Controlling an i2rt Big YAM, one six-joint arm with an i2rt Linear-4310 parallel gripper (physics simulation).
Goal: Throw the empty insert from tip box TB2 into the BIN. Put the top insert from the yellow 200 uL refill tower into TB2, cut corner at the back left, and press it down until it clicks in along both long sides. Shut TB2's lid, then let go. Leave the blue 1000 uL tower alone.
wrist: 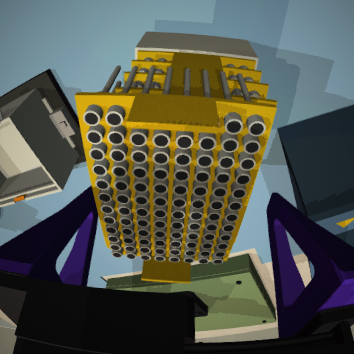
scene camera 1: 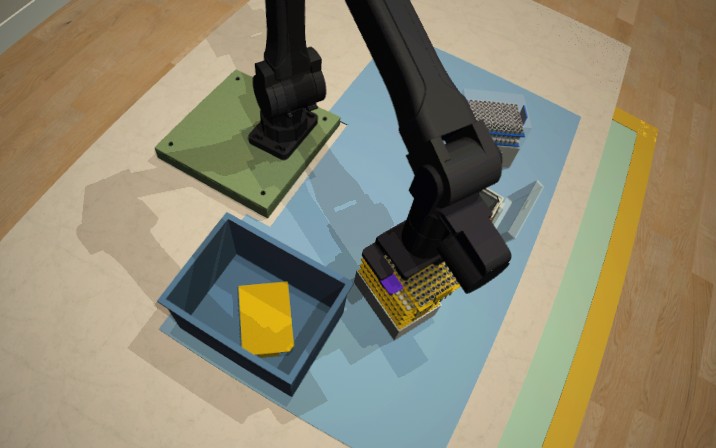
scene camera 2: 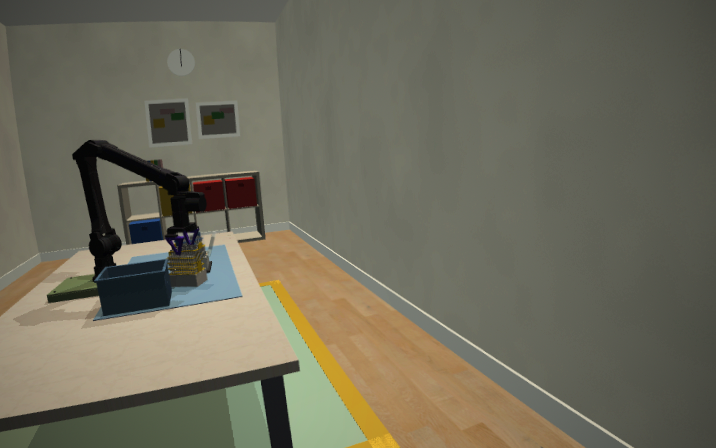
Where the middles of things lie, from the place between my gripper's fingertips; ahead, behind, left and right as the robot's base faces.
I see my gripper 17 cm past the blue bin (scene camera 1: 203, 298), 14 cm to the left of it and 7 cm above it.
